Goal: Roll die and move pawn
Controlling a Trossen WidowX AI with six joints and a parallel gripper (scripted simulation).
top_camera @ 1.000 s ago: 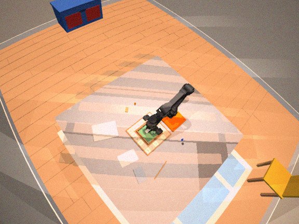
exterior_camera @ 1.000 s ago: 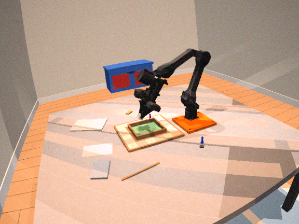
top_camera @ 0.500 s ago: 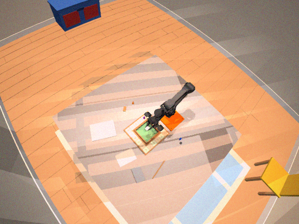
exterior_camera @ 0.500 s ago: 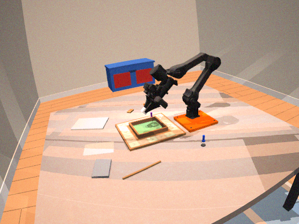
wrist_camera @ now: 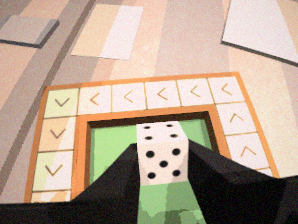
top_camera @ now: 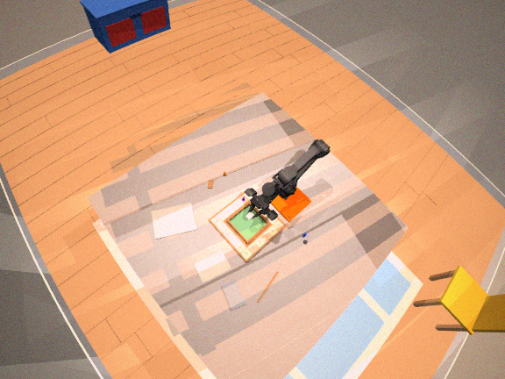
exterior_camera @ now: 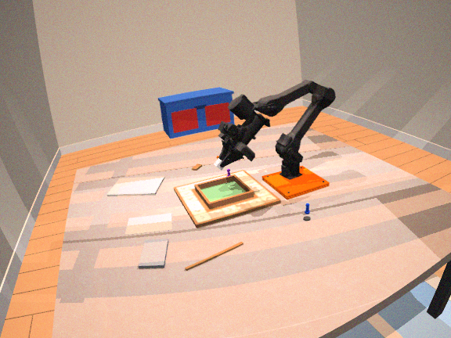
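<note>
Right now the white die is right at my gripper tip. The rest, counted from my gripper tip: green dice tray 110 mm below; purple pawn 80 mm behind, 100 mm to the right, 90 mm below; blue pawn 150 mm behind, 260 mm to the left, 100 mm below.
</note>
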